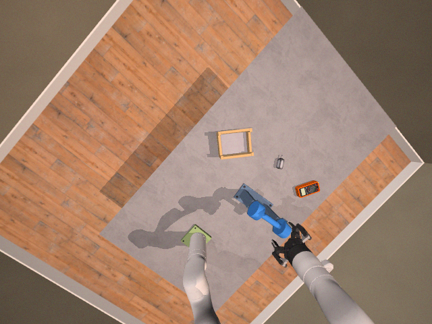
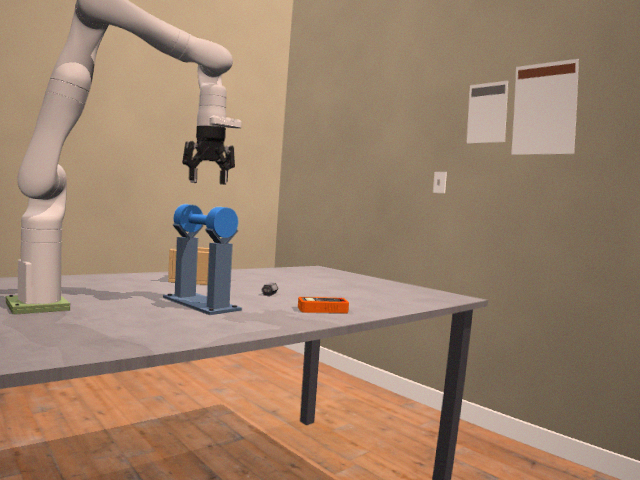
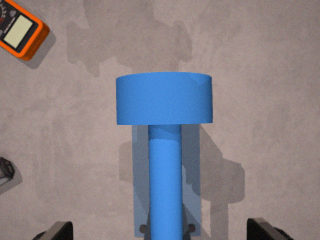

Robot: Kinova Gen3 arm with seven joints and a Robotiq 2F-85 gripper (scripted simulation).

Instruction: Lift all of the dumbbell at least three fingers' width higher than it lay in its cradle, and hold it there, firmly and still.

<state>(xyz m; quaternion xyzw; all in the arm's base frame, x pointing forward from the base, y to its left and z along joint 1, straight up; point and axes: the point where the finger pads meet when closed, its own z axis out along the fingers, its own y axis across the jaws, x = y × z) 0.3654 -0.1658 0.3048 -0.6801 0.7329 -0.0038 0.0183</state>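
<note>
My gripper is now 10 mm to the right of the blue dumbbell and 100 mm above it. From my hand the other things lie so: dark grey object: 270 mm ahead, 10 mm to the left, 310 mm below; cradle: 10 mm to the left, 230 mm below; wooden-framed tray: 210 mm ahead, 300 mm to the left, 270 mm below.
</note>
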